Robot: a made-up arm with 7 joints.
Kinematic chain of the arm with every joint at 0, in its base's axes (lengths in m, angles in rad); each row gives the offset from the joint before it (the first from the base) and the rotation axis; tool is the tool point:
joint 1: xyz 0 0 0.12 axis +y
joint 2: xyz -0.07 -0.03 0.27 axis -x
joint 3: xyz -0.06 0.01 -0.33 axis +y
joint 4: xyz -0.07 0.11 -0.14 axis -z
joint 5: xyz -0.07 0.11 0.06 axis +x
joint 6: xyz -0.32 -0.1 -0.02 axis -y
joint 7: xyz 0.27 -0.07 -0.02 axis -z
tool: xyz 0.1 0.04 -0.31
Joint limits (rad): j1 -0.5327..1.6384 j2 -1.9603..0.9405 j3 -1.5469..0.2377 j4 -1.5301..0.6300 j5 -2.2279..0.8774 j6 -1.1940..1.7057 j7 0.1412..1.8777
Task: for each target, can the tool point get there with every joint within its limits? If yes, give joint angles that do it. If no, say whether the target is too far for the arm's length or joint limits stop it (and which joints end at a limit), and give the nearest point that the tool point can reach.
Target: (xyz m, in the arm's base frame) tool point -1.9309 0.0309 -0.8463
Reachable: no: too far | nearest point -0.9544 0.0062 -0.3576 | short by 1.092 m
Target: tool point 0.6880 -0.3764 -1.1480
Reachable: no: joint limits stop it (at a limit: joint 1, joint 5, joint 6) | nearest point 0.4229 -0.2801 -0.7520 | short by 0.486 m
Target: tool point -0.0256 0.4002 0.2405
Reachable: yes | joints 0.7248 -1.1998 -0.1866 0.1055 -0.2815 0.5054 0.8718
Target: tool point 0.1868 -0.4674 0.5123
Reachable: yes | joints 1.4575 0.6303 0.0133 -0.1751 -1.3194 -0.5066 1.1278
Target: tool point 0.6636 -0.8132 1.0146
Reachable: no: joint limits stop it (at a limit: joint 1, joint 2, joint 3, joint 6) | nearest point 0.3981 -0.6257 0.7709 | short by 0.406 m
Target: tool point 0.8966 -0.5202 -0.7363
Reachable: no: joint limits stop it (at a limit: joint 1, joint 5, joint 6) | nearest point 0.6161 -0.4112 -0.5239 | short by 0.368 m
